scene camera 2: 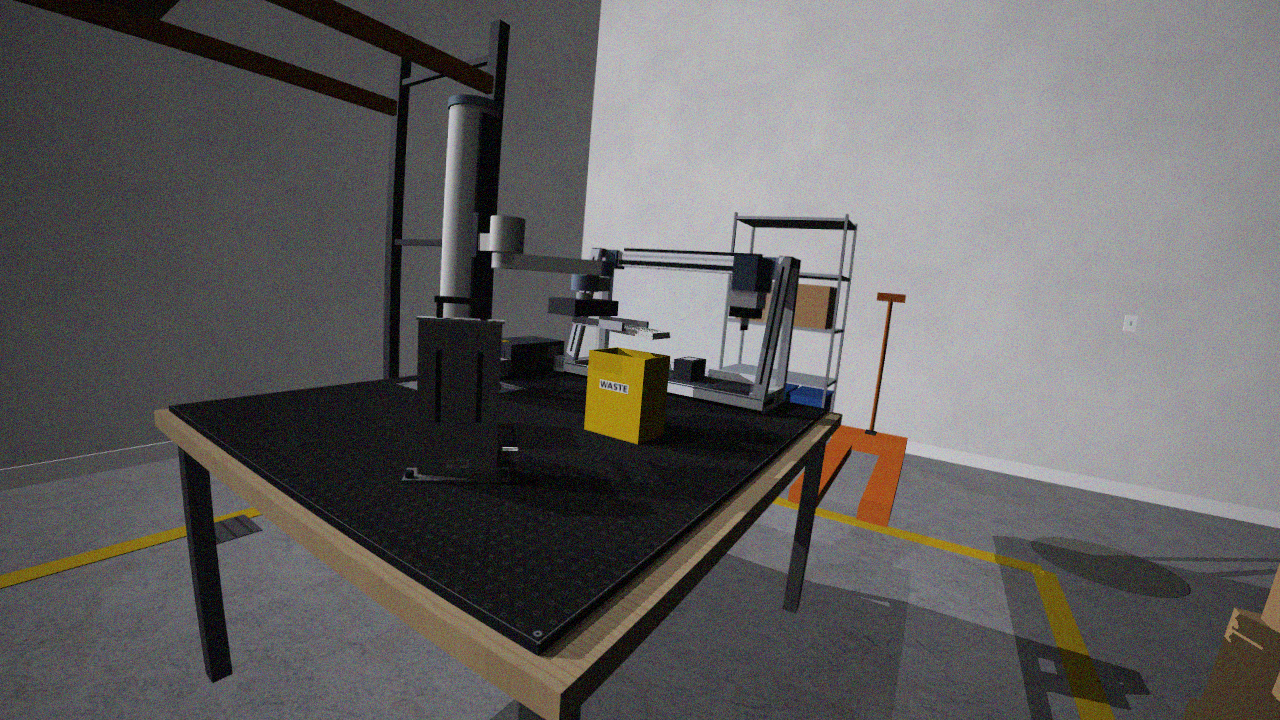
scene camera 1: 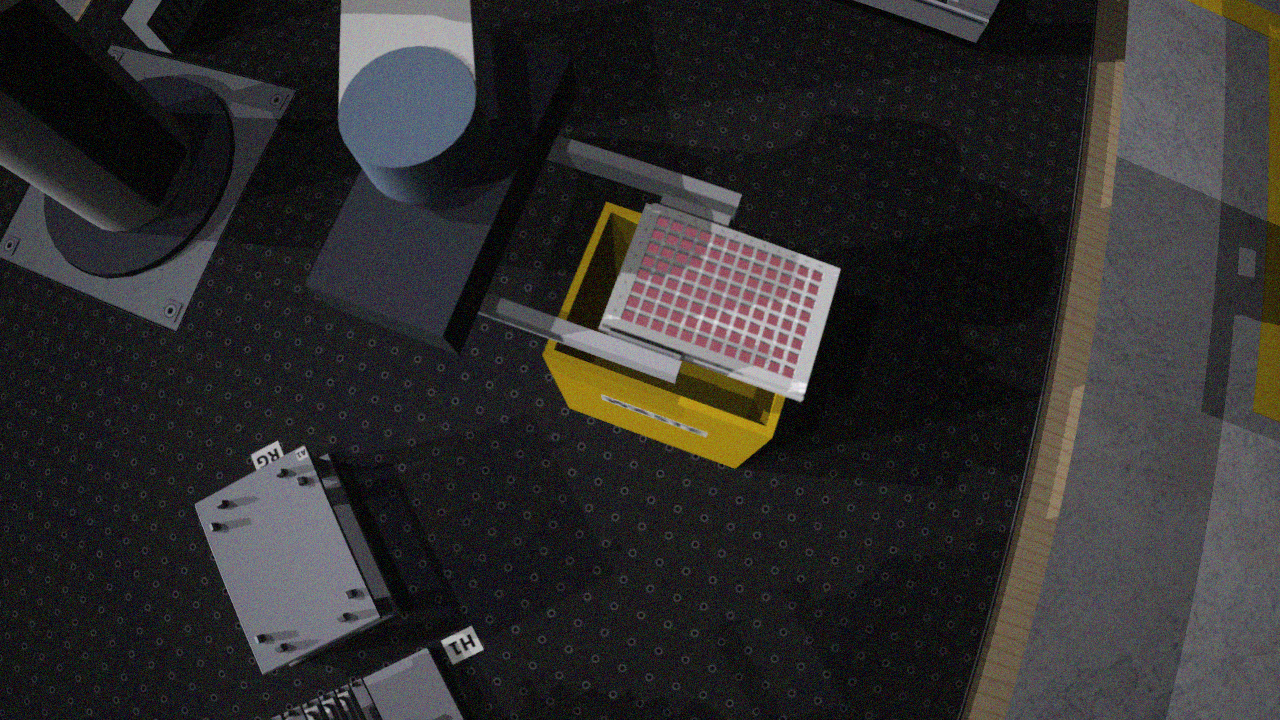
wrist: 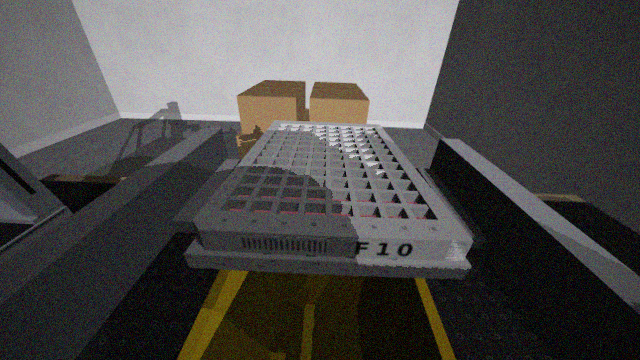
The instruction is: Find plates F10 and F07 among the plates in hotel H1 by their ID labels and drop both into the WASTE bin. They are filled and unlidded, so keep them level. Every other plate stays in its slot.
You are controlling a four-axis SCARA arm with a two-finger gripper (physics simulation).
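Places are measured from the arm's base along level axes (x ahead, y left, z up), in centimetres.
Pixels of known places: gripper, fingertip midpoint: (scene camera 2: pixel 635 326) (scene camera 1: pixel 709 287) (wrist: pixel 329 152); arm's base at its link origin: (scene camera 1: pixel 143 178).
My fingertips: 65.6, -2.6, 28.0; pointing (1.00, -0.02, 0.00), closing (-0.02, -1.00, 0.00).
Note:
Ahead of a thing's pixels: the offset from my fingertips to its middle, as dx, dy, dz. "spot": to the spot under its first point.
Plate F10 {+1.0, +0.0, -1.2} (scene camera 1: pixel 733 295) (scene camera 2: pixel 659 335) (wrist: pixel 320 200) is white with pink-red wells and no lid. Its label F10 reads clearly in the wrist view, and it looks level. My gripper (scene camera 1: pixel 689 288) (wrist: pixel 329 152) is shut on its long sides near the label end. The yellow WASTE bin {-1.0, +0.0, -16.7} (scene camera 1: pixel 586 389) (scene camera 2: pixel 626 407) (wrist: pixel 210 315) stands upright below, and the plate hangs above its opening with a gap. In scene camera 1 the plate's far end shows past the bin's right side. Hotel H1 {spot: -13.8, -34.6, -25.9} (scene camera 1: pixel 411 689) is partly in view at the bottom; its plate labels, including F07, cannot be read.
A grey unit with pegs, labelled RG {-27.3, -27.4, -23.2} (scene camera 1: pixel 286 555), stands beside H1. A tall dark tower {spot: -6.7, -46.7, -9.9} (scene camera 2: pixel 458 385) stands nearer scene camera 2 than the bin. A gantry frame (scene camera 2: pixel 780 331) stands behind the bin. The arm's column (scene camera 2: pixel 460 205) rises behind the tower. The wooden table edge (scene camera 1: pixel 1029 537) runs at the right.

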